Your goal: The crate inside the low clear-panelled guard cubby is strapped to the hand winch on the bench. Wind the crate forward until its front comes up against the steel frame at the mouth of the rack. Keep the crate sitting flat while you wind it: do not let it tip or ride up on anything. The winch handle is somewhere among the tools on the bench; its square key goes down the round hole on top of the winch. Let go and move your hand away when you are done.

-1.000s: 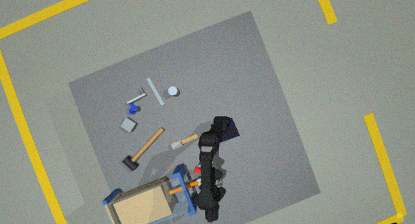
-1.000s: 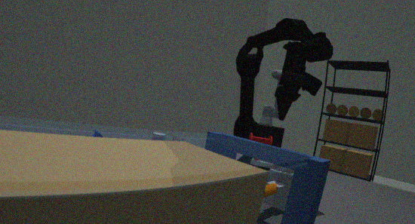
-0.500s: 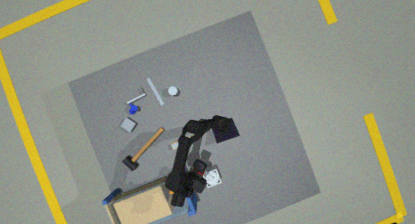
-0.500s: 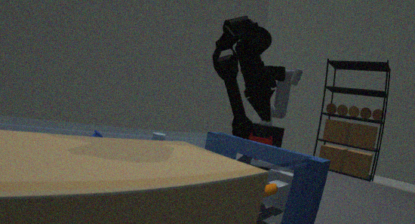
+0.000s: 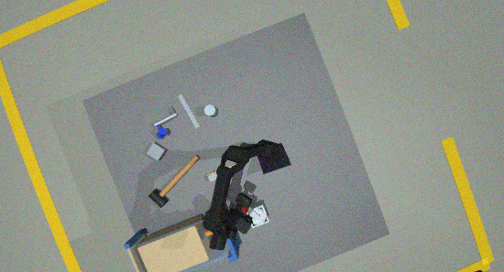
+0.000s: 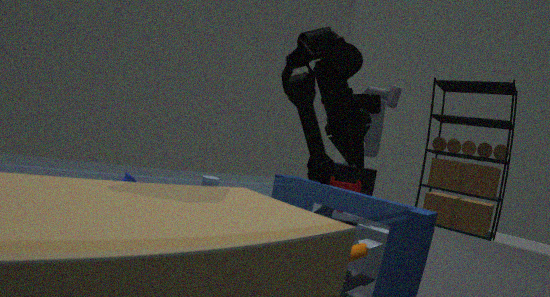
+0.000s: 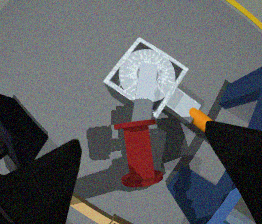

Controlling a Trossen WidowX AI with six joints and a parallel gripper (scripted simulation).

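Now: the red knob 10 mm ahead of my gripper tip, 10 mm to the right of it and 60 mm below it. The rest, counted from my gripper tip: blue steel frame: 110 mm ahead, 90 mm to the left, 90 mm below; winch handle: 10 mm behind, 20 mm to the left, 90 mm below; winch: 60 mm behind, 60 mm to the left, 160 mm below.
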